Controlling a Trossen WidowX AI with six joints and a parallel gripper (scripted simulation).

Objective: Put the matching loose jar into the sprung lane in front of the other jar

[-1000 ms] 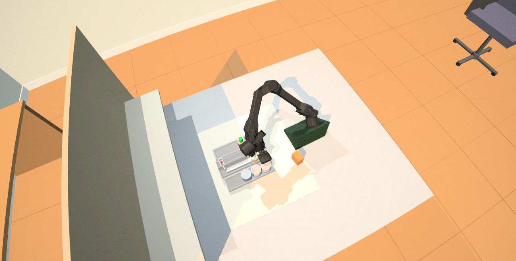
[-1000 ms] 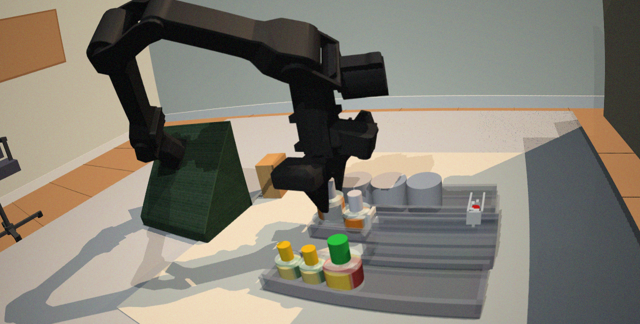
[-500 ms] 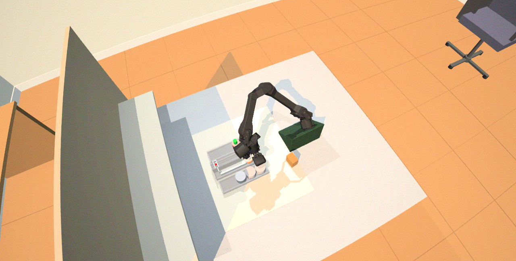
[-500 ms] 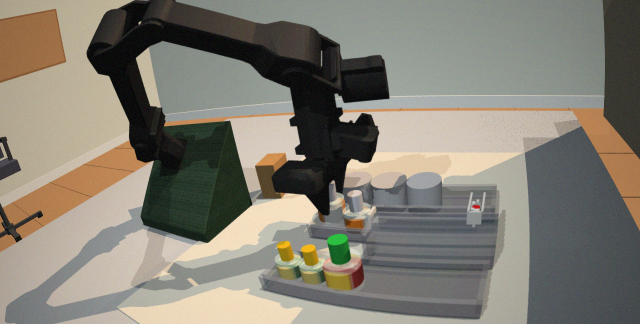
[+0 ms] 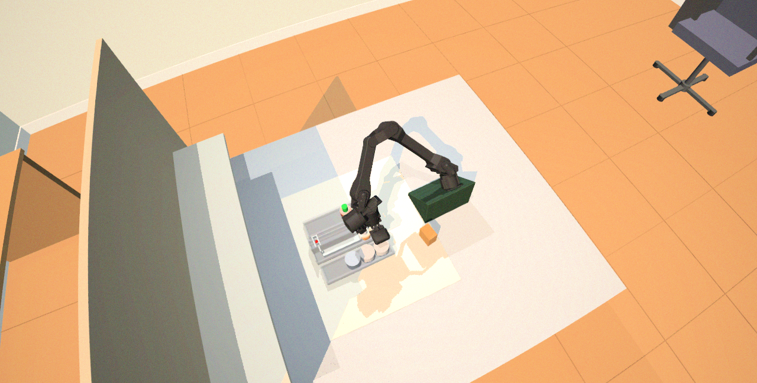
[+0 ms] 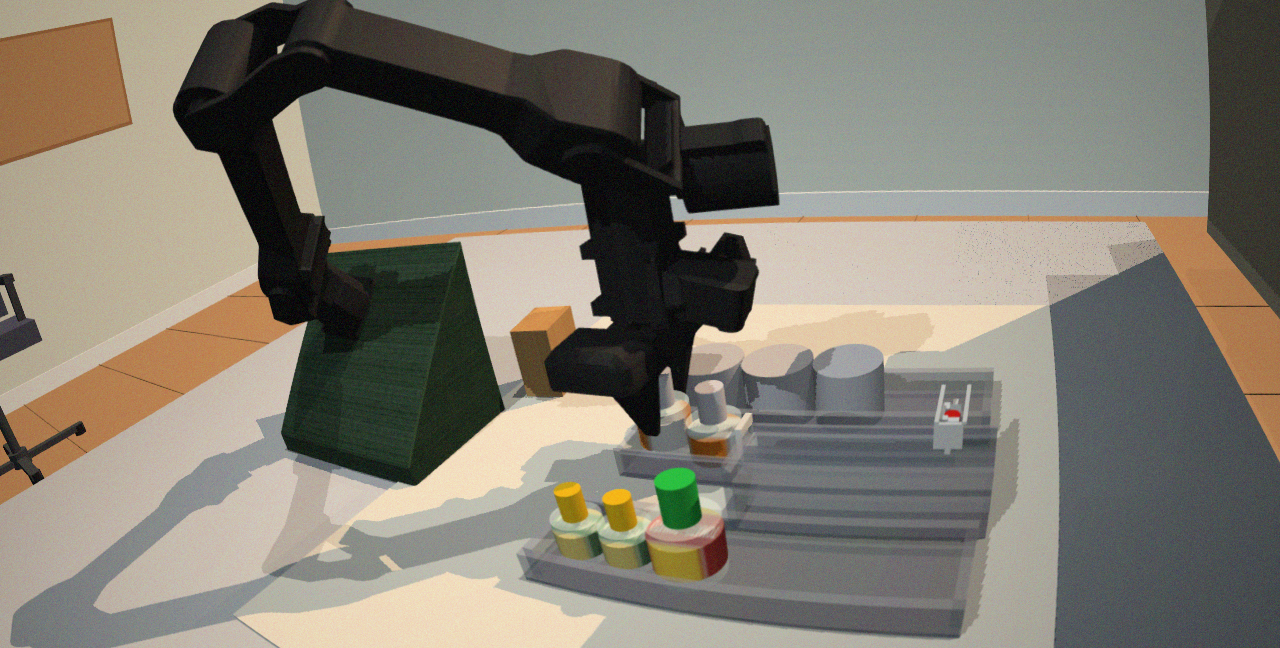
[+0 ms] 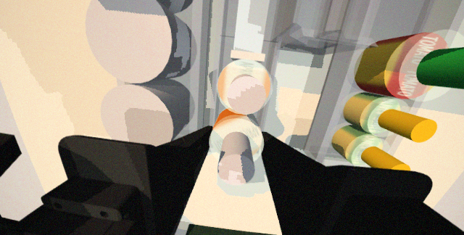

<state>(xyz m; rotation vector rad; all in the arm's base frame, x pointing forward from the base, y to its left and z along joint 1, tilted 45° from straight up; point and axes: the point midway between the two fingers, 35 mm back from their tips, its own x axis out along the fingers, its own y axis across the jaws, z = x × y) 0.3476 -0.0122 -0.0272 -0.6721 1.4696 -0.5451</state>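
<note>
The sprung lane lies 14 cm ahead of my gripper tip, 2 cm to the right of it and 2 cm below it. Also, from my gripper tip: pusher plate: 15 cm ahead, 2 cm to the right, 1 cm above.
</note>
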